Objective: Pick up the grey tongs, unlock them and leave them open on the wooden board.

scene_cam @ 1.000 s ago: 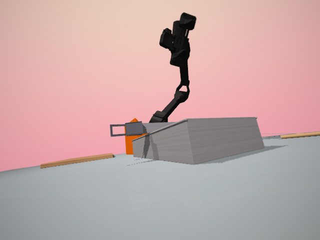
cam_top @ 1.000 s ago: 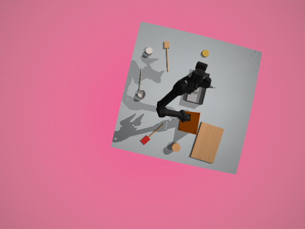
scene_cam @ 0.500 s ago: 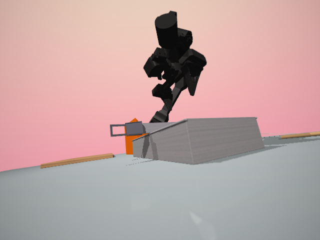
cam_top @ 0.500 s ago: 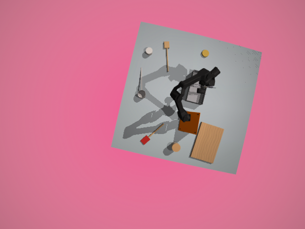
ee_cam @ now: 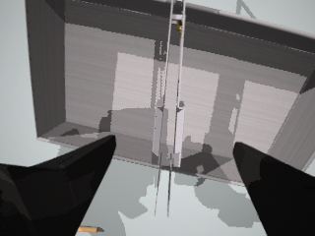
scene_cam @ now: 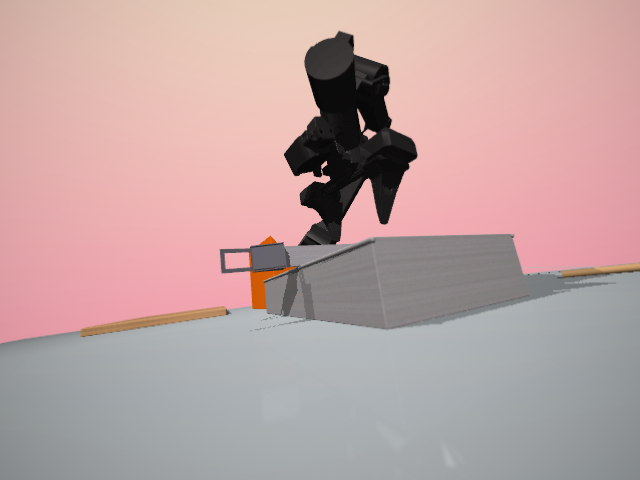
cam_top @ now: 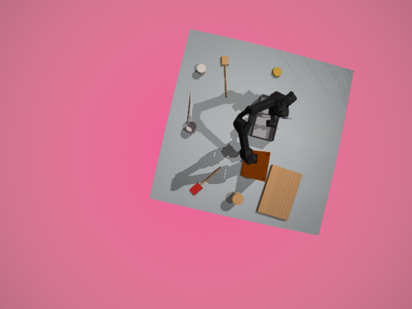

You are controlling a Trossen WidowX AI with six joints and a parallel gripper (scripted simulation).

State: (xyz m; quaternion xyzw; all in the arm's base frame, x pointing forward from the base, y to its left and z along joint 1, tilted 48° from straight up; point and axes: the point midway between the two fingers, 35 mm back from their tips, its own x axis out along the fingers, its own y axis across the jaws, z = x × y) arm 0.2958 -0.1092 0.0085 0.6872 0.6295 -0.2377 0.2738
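The grey roasting tin is 2 cm to the right of my gripper tip and 7 cm below it. The rest, counted from my gripper tip: wooden board (53 cm behind, 17 cm to the right, 9 cm below); yellow disc (35 cm ahead, 9 cm to the right, 9 cm below); yellow lock tab (8 cm to the right, 3 cm below).
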